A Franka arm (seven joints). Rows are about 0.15 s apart.
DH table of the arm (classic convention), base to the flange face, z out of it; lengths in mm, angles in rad. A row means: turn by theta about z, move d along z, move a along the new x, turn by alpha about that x. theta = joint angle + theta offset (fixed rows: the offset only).
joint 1: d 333, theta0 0, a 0, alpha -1.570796
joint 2: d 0, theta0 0, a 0, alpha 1.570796
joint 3: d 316, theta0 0, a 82.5, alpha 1.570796
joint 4: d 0, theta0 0, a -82.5, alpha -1.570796
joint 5: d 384, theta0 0, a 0, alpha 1.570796
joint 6: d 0, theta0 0, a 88, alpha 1.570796
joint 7: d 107, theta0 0, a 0, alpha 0
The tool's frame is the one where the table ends.
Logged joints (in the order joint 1, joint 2, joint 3, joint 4, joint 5, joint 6, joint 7), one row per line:
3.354 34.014 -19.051 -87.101 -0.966 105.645 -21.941
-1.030 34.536 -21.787 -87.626 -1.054 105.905 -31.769
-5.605 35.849 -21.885 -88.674 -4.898 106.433 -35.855
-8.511 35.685 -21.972 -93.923 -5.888 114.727 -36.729
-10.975 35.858 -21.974 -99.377 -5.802 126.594 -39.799
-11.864 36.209 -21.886 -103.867 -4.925 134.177 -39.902
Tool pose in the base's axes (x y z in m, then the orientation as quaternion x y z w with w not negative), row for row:
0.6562 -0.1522 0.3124 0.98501 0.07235 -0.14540 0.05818
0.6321 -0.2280 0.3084 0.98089 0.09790 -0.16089 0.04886
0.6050 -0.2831 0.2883 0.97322 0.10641 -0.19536 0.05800
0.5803 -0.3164 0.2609 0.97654 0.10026 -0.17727 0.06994
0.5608 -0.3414 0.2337 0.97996 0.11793 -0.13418 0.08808
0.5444 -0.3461 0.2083 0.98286 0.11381 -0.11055 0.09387
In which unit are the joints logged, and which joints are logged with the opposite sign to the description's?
The joints are logged in degrees. Opposite sign: none.
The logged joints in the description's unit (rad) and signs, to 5 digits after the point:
0.05854 0.59366 -0.33250 -1.52020 -0.01686 1.84385 -0.38294
-0.01798 0.60277 -0.38025 -1.52936 -0.01840 1.84839 -0.55447
-0.09783 0.62568 -0.38197 -1.54765 -0.08549 1.85761 -0.62579
-0.14854 0.62282 -0.38348 -1.63927 -0.10276 2.00236 -0.64104
-0.19155 0.62584 -0.38352 -1.73446 -0.10126 2.20948 -0.69462
-0.20707 0.63197 -0.38198 -1.81282 -0.08596 2.34183 -0.69642

